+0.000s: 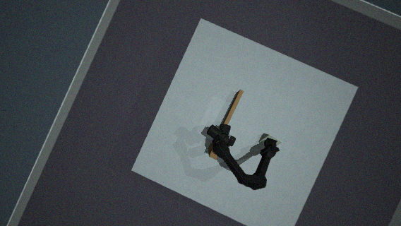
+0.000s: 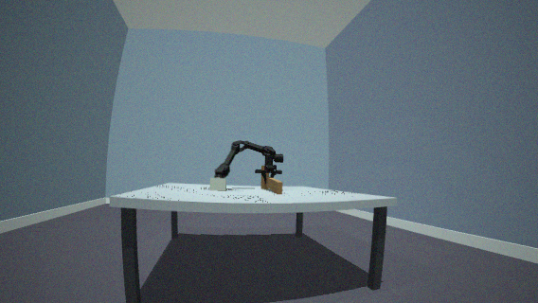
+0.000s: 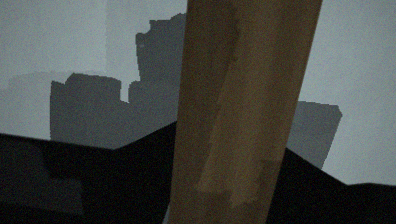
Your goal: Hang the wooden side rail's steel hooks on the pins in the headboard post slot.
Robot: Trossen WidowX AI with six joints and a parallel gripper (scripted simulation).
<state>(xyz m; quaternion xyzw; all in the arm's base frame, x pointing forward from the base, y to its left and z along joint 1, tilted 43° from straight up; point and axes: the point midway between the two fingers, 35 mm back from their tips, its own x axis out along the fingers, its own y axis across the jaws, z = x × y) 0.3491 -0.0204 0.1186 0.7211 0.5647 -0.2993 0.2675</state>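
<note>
Right now my gripper tip is 12 cm to the right of the headboard post, 4 cm below it and 1 cm short of it.
</note>
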